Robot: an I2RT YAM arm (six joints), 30 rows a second.
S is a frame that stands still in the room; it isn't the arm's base.
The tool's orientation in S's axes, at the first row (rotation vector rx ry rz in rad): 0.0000, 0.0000, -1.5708
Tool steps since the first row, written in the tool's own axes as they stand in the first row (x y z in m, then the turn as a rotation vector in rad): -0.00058, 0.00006, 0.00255, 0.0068, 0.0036, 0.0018; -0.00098, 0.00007, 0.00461, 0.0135, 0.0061, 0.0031; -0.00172, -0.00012, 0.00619, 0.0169, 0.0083, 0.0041; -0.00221, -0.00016, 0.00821, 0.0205, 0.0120, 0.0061; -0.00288, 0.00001, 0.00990, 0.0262, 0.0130, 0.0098; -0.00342, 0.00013, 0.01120, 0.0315, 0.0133, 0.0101; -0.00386, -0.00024, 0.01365, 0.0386, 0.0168, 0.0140; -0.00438, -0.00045, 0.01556, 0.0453, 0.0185, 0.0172; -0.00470, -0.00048, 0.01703, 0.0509, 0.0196, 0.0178; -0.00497, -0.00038, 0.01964, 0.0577, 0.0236, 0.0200; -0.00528, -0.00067, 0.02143, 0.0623, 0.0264, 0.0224; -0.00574, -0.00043, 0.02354, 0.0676, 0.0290, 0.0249
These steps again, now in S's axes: 0.00006, 0.00058, 0.00255, 0.0036, -0.0068, 0.0018; 0.00007, 0.00098, 0.00461, 0.0061, -0.0135, 0.0031; -0.00012, 0.00172, 0.00619, 0.0083, -0.0169, 0.0041; -0.00016, 0.00221, 0.00821, 0.0120, -0.0205, 0.0061; 0.00001, 0.00288, 0.00990, 0.0130, -0.0262, 0.0098; 0.00013, 0.00342, 0.01120, 0.0133, -0.0315, 0.0101; -0.00024, 0.00386, 0.01365, 0.0168, -0.0386, 0.0140; -0.00045, 0.00438, 0.01556, 0.0185, -0.0453, 0.0172; -0.00048, 0.00470, 0.01703, 0.0196, -0.0509, 0.0178; -0.00038, 0.00497, 0.01964, 0.0236, -0.0577, 0.0200; -0.00067, 0.00528, 0.02143, 0.0264, -0.0623, 0.0224; -0.00043, 0.00574, 0.02354, 0.0290, -0.0676, 0.0249
